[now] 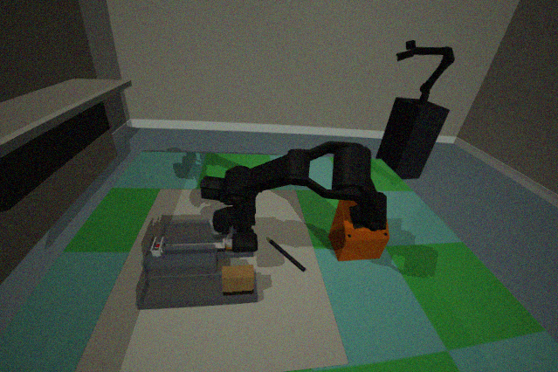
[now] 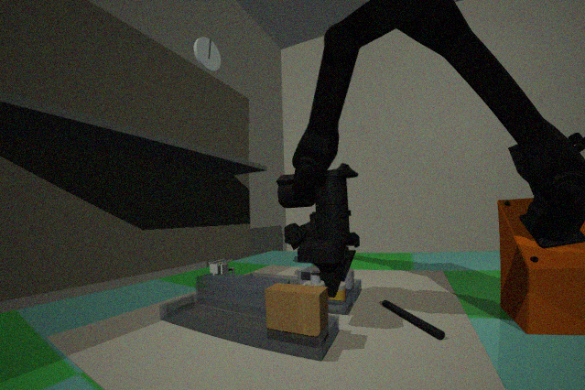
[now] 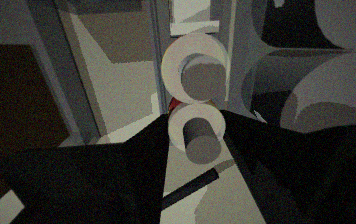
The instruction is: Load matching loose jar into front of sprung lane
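Right now the black pen is 12 cm behind my gripper tip, 4 cm to the left of it and 2 cm below it. From my gripper tip the other things lie so: grey lane fixture 14 cm ahead, 1 cm to the left, 1 cm below; then tan box 12 cm to the left, 3 cm ahead, 1 cm above; then red part 22 cm ahead, 4 cm above, 2 cm to the left.
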